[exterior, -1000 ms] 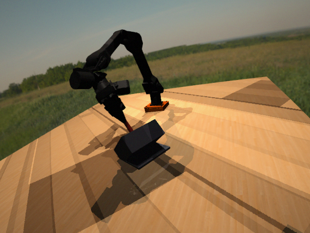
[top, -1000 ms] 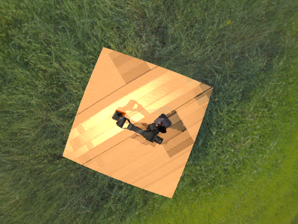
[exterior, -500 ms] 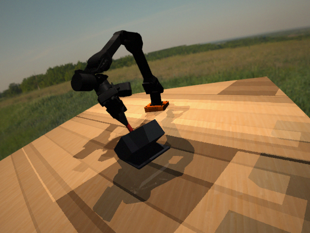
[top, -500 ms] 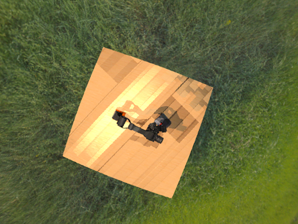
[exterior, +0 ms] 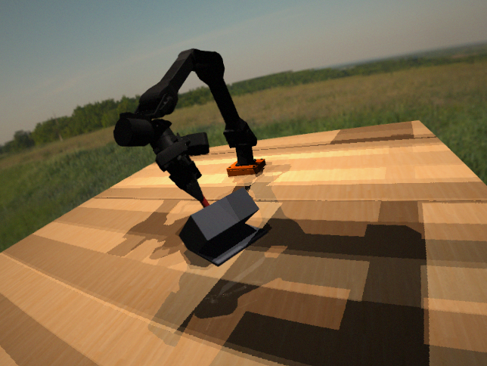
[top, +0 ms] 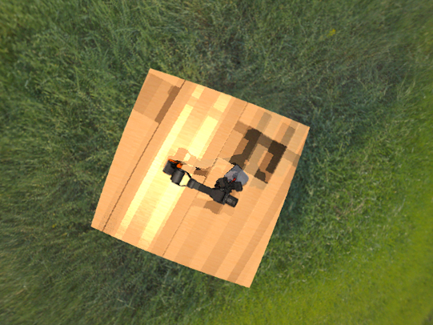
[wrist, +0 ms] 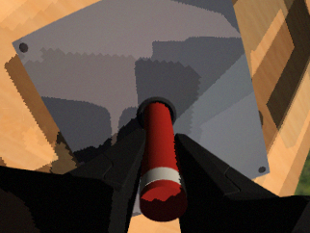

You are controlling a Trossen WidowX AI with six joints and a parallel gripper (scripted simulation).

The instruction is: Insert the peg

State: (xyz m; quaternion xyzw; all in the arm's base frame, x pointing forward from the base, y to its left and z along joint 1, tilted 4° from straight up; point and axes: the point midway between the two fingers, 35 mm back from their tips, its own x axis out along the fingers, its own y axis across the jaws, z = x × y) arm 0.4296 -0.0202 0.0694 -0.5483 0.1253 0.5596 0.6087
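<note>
My gripper tip is now 40 mm above the sloped panel, 30 mm to the right of it and 20 mm short of it. Also, from my gripper tip: peg: 10 mm to the right, 10 mm behind, 10 mm above.
</note>
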